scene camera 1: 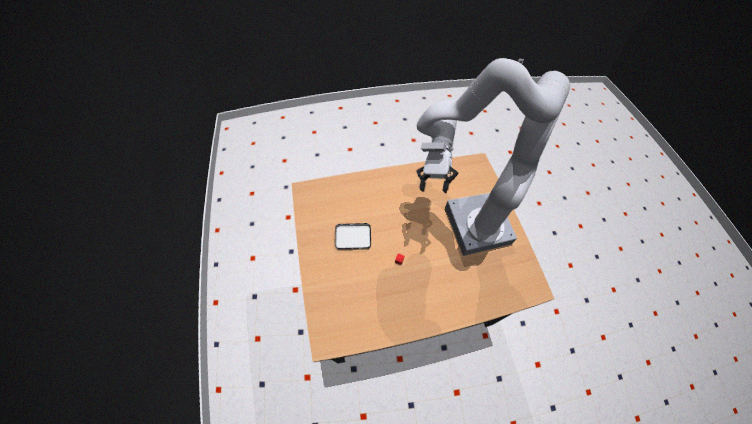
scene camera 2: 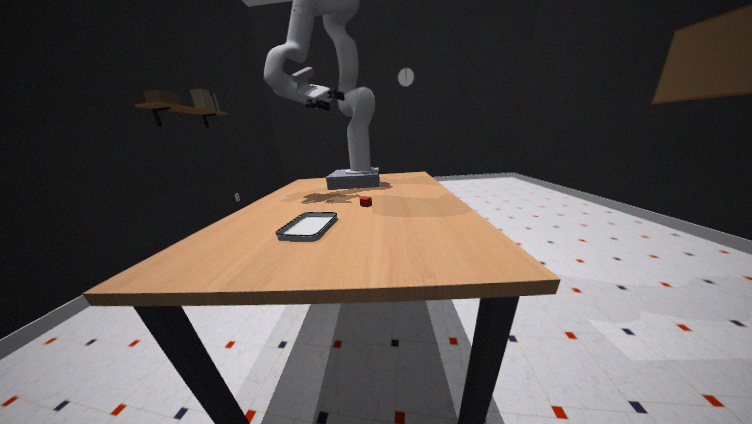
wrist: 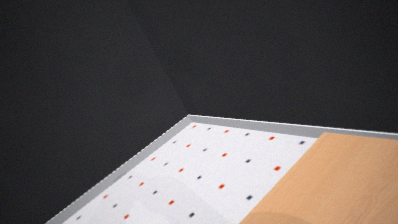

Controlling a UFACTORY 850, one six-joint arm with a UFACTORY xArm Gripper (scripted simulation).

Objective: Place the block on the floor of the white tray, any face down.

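My gripper (scene camera 1: 432,191), white tray (scene camera 1: 353,235). Gripper again (scene camera 2: 336,101). Wrist view: white tray out of frame.
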